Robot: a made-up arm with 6 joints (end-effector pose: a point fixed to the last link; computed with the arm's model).
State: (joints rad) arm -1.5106 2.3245 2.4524 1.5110 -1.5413 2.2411
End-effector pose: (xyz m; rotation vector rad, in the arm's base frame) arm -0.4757 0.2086 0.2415 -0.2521 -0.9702 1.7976
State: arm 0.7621 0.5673 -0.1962 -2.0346 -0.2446 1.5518
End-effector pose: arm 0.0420 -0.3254 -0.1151 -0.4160 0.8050 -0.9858
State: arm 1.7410 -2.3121 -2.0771 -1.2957 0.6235 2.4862
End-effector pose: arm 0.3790 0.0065 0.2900 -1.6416 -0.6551 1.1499
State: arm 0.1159 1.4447 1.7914 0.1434 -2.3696 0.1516
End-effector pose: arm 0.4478 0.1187 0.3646 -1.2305 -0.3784 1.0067
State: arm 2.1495 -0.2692 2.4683 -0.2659 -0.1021 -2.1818
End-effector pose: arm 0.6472 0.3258 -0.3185 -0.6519 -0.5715 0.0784
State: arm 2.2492 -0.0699 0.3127 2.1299 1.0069 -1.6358
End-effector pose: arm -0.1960 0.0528 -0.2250 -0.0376 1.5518 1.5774
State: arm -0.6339 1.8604 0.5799 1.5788 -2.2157 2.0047
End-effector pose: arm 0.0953 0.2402 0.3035 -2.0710 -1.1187 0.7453
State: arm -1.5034 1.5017 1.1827 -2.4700 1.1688 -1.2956
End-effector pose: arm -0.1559 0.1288 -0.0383 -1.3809 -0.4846 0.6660
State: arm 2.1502 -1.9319 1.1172 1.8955 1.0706 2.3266
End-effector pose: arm 0.3933 -0.0228 -0.4127 0.5827 0.1511 -0.8335
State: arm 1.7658 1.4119 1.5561 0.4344 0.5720 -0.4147
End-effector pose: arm 0.4405 -0.3229 0.1656 1.8607 -1.8039 -0.0475
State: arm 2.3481 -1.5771 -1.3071 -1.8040 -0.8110 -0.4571
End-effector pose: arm -0.2429 -0.0584 0.2456 -0.8840 2.6752 0.1088
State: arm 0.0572 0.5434 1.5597 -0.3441 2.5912 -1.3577
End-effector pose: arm 0.0089 0.1580 0.7353 0.8520 -1.3852 1.6300
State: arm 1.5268 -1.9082 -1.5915 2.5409 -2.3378 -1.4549
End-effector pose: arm 0.3118 0.1238 0.1845 -0.4802 -0.3272 0.6241
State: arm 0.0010 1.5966 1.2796 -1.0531 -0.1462 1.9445
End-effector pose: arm -0.1076 -0.2684 0.3205 -0.5191 1.3321 -0.5363
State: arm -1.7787 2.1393 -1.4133 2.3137 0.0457 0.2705
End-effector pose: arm -0.3209 0.0571 0.6131 -1.2022 -2.5002 -0.7443
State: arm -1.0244 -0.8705 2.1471 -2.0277 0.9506 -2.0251
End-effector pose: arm -0.3468 -0.0323 0.2470 -2.6218 1.0497 1.3623
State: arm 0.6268 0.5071 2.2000 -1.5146 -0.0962 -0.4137
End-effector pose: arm 0.7141 0.3098 0.6792 -2.0368 -1.3723 -0.4009
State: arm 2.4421 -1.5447 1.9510 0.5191 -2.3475 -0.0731
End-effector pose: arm 0.5199 0.0465 -0.0057 2.2967 -0.9518 0.3315
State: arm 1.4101 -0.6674 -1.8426 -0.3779 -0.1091 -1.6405
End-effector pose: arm -0.1800 0.5434 0.2592 0.3297 -2.5208 1.3088
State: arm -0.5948 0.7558 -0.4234 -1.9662 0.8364 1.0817
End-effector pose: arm 0.3318 -0.2010 0.0054 1.7694 -0.6540 -1.0392
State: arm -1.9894 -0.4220 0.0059 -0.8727 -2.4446 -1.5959
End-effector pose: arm -0.2893 -0.2633 0.0798 -1.2214 1.3642 -0.6338
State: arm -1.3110 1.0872 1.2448 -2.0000 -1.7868 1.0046
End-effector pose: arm -0.6523 -0.1451 0.4783 -1.8575 0.9266 -2.0954
